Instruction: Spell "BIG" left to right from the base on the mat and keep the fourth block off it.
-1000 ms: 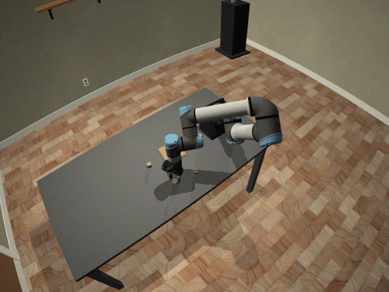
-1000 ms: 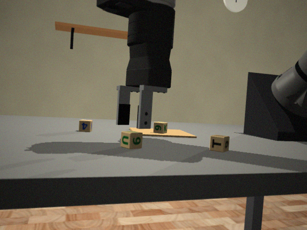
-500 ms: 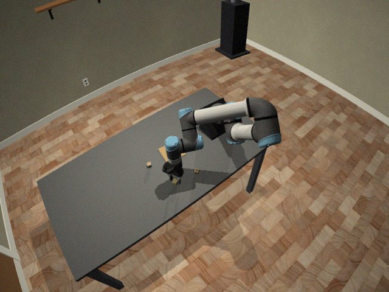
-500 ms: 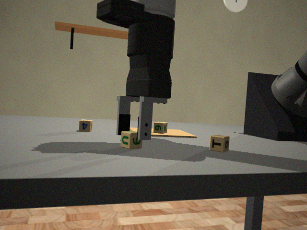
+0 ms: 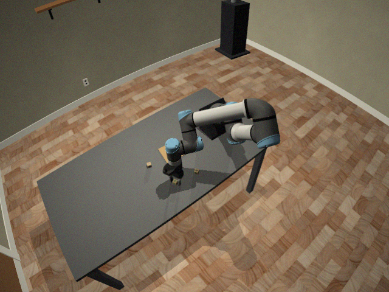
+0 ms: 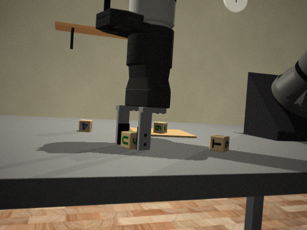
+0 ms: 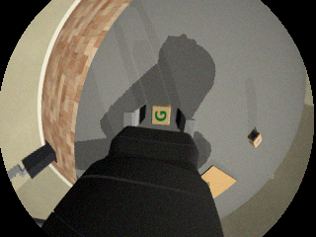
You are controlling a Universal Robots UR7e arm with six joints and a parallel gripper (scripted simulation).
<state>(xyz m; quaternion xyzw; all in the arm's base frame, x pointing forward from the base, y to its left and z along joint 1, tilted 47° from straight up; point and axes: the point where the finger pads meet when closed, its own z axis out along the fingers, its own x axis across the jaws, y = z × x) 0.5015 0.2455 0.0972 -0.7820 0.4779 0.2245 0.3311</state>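
Right now my hand is 220 mm to the left of the tan mat, 110 mm past it and 20 mm above it. From my hand the other things lie so: T block (150 mm behind, 10 mm to the left, 10 mm below).
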